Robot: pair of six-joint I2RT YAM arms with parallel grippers.
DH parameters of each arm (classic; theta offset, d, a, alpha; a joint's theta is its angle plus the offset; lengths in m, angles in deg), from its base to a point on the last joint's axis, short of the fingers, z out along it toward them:
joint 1: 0 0.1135 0.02 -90
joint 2: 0 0 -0.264 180
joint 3: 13.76 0 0.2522 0
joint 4: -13.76 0 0.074 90
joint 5: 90 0 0 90
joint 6: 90 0.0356 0 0
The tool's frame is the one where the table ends.
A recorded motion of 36 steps. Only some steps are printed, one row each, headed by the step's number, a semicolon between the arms.
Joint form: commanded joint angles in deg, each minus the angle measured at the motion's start. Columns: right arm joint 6, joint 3, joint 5, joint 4, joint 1, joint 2; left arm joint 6, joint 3, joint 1, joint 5, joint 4, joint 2.
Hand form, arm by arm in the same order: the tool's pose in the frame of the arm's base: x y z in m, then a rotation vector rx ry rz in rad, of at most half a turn. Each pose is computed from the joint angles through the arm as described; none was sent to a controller.
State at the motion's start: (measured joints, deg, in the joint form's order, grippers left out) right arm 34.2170 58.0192 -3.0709 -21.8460 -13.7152 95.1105; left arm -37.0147 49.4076 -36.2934 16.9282 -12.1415 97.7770
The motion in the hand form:
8: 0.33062 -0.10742 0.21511 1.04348 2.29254 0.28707; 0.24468 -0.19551 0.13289 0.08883 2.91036 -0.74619
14: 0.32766 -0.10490 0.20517 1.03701 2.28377 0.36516; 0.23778 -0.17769 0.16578 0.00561 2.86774 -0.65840
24: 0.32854 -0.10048 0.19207 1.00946 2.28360 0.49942; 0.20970 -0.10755 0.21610 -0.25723 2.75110 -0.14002
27: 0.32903 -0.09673 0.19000 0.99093 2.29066 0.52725; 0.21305 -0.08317 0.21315 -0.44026 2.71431 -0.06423
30: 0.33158 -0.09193 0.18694 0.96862 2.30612 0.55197; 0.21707 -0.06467 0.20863 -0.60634 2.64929 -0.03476
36: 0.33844 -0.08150 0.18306 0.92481 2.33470 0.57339; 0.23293 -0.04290 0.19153 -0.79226 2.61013 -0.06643
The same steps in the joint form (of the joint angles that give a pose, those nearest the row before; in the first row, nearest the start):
8: -1.35 6.06 -5.48 -1.32 -5.16 -0.36; 0.03 1.48 -0.26 1.63 -5.97 1.31
14: -0.39 3.26 -8.75 1.96 -5.25 -0.53; -0.96 1.47 1.19 -2.85 -12.74 -6.50
24: 0.66 0.83 -14.49 5.95 -5.08 0.47; -0.57 -0.16 8.10 -23.86 -31.55 -23.41
27: 0.66 0.36 -15.61 6.55 -4.57 0.55; -2.48 -1.69 13.51 -26.36 -31.89 -24.68
30: 0.50 0.33 -16.52 6.90 -3.77 1.17; -4.95 -3.49 17.97 -28.00 -29.66 -25.44
36: 0.17 0.93 -16.98 7.21 -1.83 2.46; -6.78 -5.12 24.55 -25.63 -24.09 -21.99

